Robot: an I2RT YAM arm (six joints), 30 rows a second.
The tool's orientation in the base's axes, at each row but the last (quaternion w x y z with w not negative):
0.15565, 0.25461, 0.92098, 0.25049
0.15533, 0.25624, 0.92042, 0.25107
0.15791, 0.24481, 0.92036, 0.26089
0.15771, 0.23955, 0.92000, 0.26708
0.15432, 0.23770, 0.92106, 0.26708
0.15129, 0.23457, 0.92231, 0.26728
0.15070, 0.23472, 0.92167, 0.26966
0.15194, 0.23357, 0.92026, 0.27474
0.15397, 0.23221, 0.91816, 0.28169
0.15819, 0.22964, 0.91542, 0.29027
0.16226, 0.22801, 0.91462, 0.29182
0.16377, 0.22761, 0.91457, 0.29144
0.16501, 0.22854, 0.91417, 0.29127
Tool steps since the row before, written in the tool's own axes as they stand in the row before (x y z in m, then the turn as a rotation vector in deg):
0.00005, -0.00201, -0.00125, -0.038, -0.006, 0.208
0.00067, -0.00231, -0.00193, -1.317, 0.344, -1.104
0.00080, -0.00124, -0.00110, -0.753, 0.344, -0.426
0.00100, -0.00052, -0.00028, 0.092, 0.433, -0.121
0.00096, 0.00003, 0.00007, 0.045, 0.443, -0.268
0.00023, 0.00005, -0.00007, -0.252, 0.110, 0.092
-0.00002, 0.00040, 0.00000, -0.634, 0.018, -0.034
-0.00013, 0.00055, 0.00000, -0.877, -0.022, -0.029
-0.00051, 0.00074, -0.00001, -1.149, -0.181, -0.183
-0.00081, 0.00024, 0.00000, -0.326, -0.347, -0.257
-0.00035, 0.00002, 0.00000, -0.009, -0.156, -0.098
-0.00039, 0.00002, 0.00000, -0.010, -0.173, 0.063
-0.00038, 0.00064, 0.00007, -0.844, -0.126, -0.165
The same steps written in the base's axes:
-0.00134, -0.00195, -0.00006, 0.115, 0.054, -0.169
-0.00226, -0.00209, 0.00024, 0.758, -0.891, 1.305
-0.00158, -0.00094, 0.00007, 0.574, -0.317, 0.661
-0.00114, 0.00002, -0.00023, 0.027, 0.320, 0.328
-0.00077, 0.00055, -0.00019, 0.009, 0.241, 0.460
-0.00020, 0.00013, 0.00005, 0.289, -0.008, 0.026
0.00016, 0.00029, 0.00023, 0.528, -0.327, 0.134
0.00030, 0.00034, 0.00034, 0.721, -0.479, 0.143
0.00068, 0.00028, 0.00052, 0.833, -0.804, 0.213
0.00076, -0.00024, 0.00027, 0.053, -0.537, 0.042
0.00030, -0.00016, 0.00007, -0.085, -0.163, -0.017
0.00034, -0.00019, 0.00008, -0.020, -0.102, -0.152
0.00056, 0.00030, 0.00040, 0.598, -0.601, 0.194

